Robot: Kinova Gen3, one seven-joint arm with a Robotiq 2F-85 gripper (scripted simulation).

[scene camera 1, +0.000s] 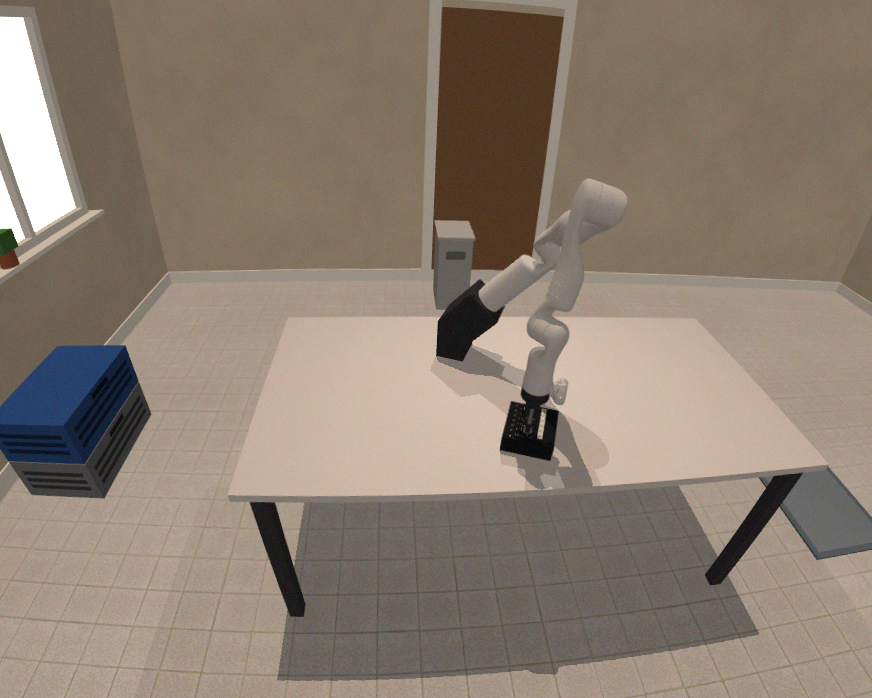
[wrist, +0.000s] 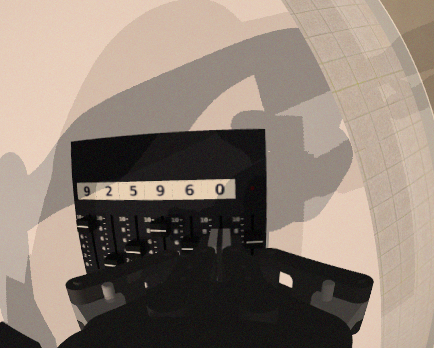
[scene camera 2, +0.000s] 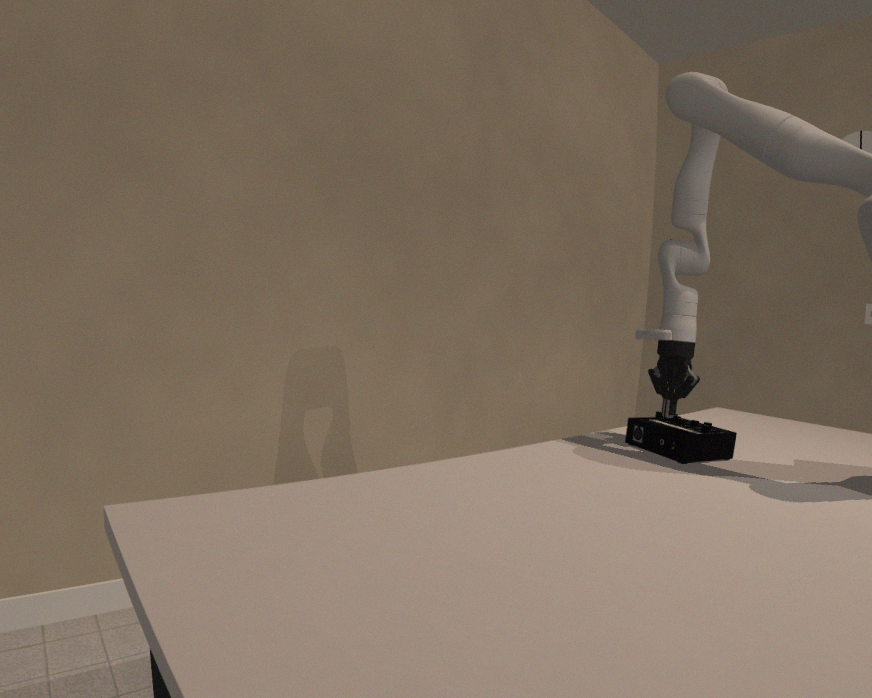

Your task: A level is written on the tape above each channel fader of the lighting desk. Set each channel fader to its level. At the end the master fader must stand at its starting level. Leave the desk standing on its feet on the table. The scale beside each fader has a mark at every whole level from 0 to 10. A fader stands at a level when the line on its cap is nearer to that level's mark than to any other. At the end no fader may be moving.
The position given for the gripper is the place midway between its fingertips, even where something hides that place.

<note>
In view: the gripper (scene camera 2: 667, 417).
The gripper is seen too in the wrist view (wrist: 221, 241).
</note>
